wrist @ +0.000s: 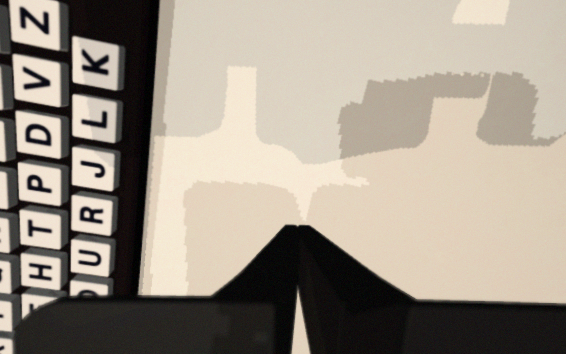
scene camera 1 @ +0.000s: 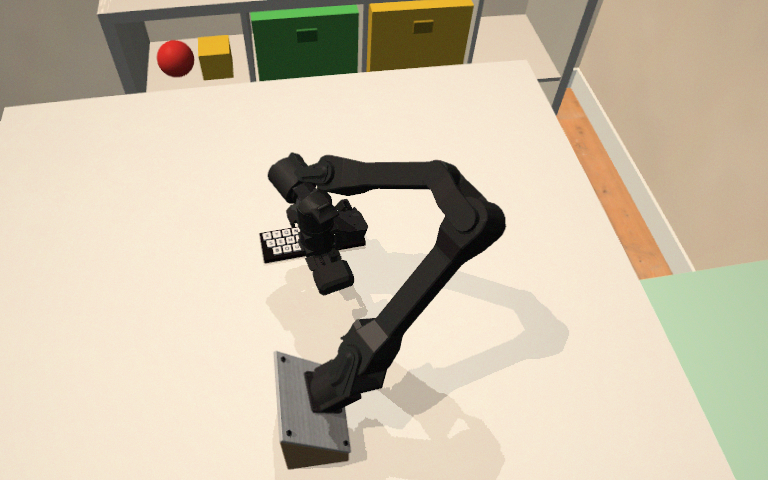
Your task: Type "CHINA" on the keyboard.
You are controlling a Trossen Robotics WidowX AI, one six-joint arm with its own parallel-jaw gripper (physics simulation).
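Frame: origin at the arm's base, x ahead, y left, z up, level; millimetres.
Seen in the pictures: gripper, fingertip midpoint: point(wrist: 296, 237) point(scene camera 1: 321, 270); arm's base at its link origin: point(scene camera 1: 322, 392).
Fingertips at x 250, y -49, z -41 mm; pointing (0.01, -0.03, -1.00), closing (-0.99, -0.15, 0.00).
Offsets run from my fingertips to a thing's top centre. Level surfaces: height alone.
The black keyboard {97 mm ahead, 0 mm left, 21 mm down} point(scene camera 1: 280, 243) point(wrist: 134, 150) with white letter keys lies on the table, partly hidden by the arm in the scene view. In the wrist view its keys fill the left side: the H key {98 mm ahead, 43 mm left, 21 mm down} point(wrist: 41, 272) is readable, beside T, P, D, V, Z and the edge row K, L, J, R, U. No readable C, I, N or A key shows there. My gripper point(wrist: 296, 237) is shut and empty, pointing down. In the wrist view its fingertips appear to the right of the keyboard's edge, against bare table. In the scene view they are hidden by the gripper's body; their height is unclear.
The arm's grey base plate point(scene camera 1: 311, 418) stands at the table's front. Shadows of the arm fall across the table {39 mm down} point(scene camera 1: 141, 339). Behind the table, a shelf holds a red ball point(scene camera 1: 175, 58), a yellow block point(scene camera 1: 215, 56), a green bin point(scene camera 1: 305, 53) and a yellow bin point(scene camera 1: 419, 48).
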